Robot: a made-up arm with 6 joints.
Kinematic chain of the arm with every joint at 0, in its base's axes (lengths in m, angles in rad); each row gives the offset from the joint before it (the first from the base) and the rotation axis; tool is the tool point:
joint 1: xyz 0 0 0.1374 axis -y
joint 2: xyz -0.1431 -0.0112 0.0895 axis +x
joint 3: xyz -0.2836 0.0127 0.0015 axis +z
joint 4: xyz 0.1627 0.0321 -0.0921 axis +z
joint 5: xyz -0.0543 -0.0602 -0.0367 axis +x
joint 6: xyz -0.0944 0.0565 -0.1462 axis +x
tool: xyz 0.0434 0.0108 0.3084
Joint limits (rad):
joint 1: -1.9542..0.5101
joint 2: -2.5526..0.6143
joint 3: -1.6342..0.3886
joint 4: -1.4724..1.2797
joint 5: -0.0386..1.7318
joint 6: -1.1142..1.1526
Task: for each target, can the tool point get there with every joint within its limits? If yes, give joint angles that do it. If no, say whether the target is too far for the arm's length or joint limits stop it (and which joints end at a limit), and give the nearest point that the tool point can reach.
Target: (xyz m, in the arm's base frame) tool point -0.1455 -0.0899 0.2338
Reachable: yes | joints -0.7005 -2.2579 -0.7841 -0.1582 0.3533 -0.9247
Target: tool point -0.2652 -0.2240 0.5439
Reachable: yes | joints -0.6420 -1.1574 -0.3899 -0.0978 1.1603 0.5428
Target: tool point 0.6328 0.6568 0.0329
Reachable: no: joint limits stop it (at a limit: joint 1, joint 2, joint 4, joint 6) | nearest point 0.4872 0.2825 0.2454 | short by 0.454 m
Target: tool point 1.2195 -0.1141 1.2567
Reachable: no: too far | nearest point 0.5833 -0.0547 0.6727 | short by 0.866 m
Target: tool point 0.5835 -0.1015 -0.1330
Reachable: no: joint limits stop it (at a limit: joint 1, joint 4, joint 5, joint 6) | nearest point 0.4643 -0.0703 0.0819 | short by 0.248 m
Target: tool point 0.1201 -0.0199 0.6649
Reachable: yes | joints -1.0833 -2.2672 -0.2752 0.0698 0.8376 0.7446
